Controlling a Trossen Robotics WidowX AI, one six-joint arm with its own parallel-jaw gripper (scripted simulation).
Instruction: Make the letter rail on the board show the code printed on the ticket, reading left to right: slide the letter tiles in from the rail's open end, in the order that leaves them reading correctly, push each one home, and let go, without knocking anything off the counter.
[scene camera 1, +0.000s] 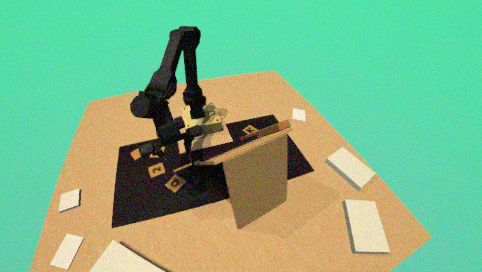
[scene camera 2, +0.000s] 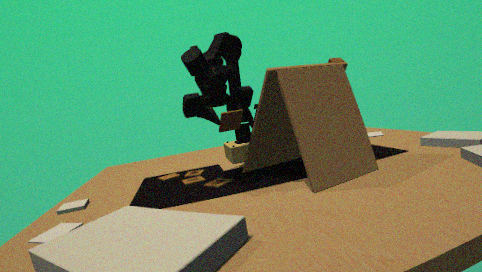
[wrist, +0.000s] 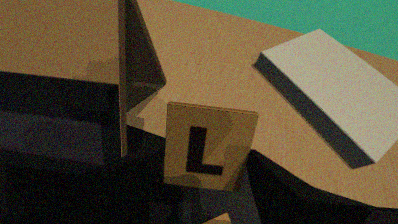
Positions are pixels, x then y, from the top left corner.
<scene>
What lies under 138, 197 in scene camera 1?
A black mat.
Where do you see the gripper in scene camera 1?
At 182, 168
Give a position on a black mat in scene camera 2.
153, 193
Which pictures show the gripper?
Scene camera 1, scene camera 2 and the wrist view: all of them.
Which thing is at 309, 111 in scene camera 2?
A tent-shaped board.
</scene>
